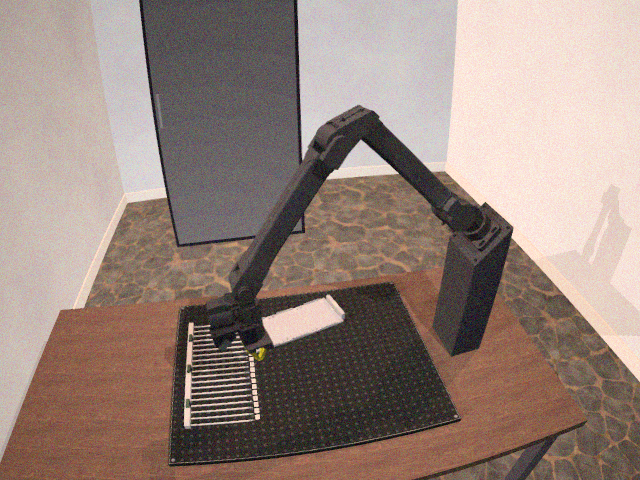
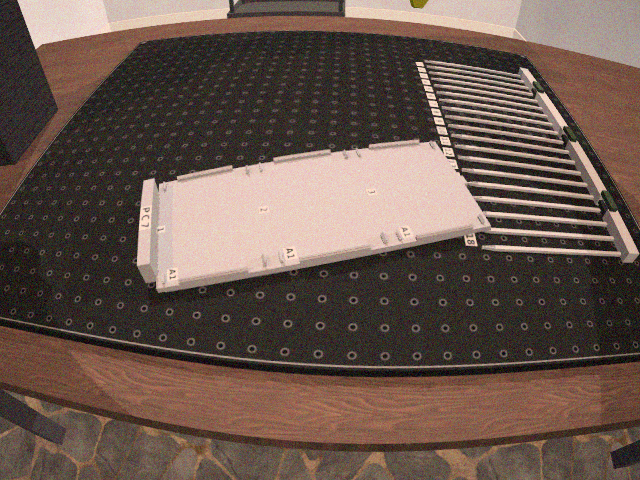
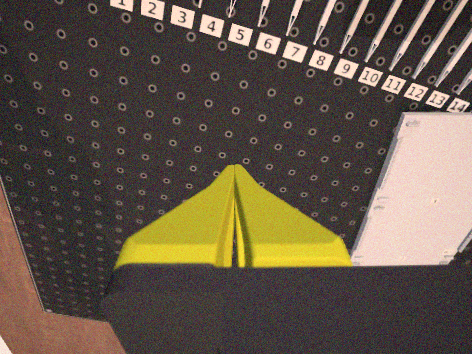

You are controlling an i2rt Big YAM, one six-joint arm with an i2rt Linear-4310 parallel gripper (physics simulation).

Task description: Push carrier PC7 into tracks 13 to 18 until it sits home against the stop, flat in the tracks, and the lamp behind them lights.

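Frame: origin at the arm's base, x ahead, y down, z left, level; metres.
Where they show: gripper, between the fingertips: (image 1: pixel 260 359) (image 2: pixel 417 7) (image 3: pixel 234 176); arm's base, origin of its link: (image 1: pixel 480 230).
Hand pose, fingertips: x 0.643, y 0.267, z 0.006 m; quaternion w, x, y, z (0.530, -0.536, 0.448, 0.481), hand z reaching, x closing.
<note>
Each offset is from my fingertips to the top centre of the thing. "pt": to the spot under its first point. Level surfaces: height alone.
Carrier PC7 {dx -0.150, dy +0.103, dz -0.239 m} (image 1: pixel 305 321) (image 2: pixel 315 217) (image 3: pixel 425 195) is a long white tray lying on the pegboard, turned at an angle to the tracks. Its raised end bar {pt dx -0.300, dy +0.103, dz -0.279 m} (image 2: pixel 147 229) is at the far end from them. Its leading edge is at the mouths of the higher-numbered tracks and hides several number labels; label 18 {pt dx -0.007, dy +0.133, dz -0.286 m} (image 2: pixel 469 239) shows beside its corner. The white stop bar (image 1: pixel 188 382) (image 2: pixel 589 165) closes the tracks. The dark green lamp {dx +0.196, dy +0.111, dz -0.256 m} (image 2: pixel 610 199) nearest tracks 13 to 18 looks unlit. My gripper (image 1: pixel 261 356) (image 3: pixel 234 176) is shut and empty, above the board beside the carrier, not touching it.
Lower-numbered tracks run beside those for PC7, with label 8 {pt dx +0.025, dy +0.133, dz -0.063 m} (image 3: pixel 321 60) at one mouth. Two more dark green lamps (image 2: pixel 569 133) (image 2: pixel 538 85) sit on the stop bar. The black pegboard {dy +0.133 m} (image 1: pixel 356 382) (image 2: pixel 289 108) lies on the wooden table {dy +0.146 m} (image 1: pixel 103 392). The arm's pedestal (image 1: pixel 467 299) stands at the right.
</note>
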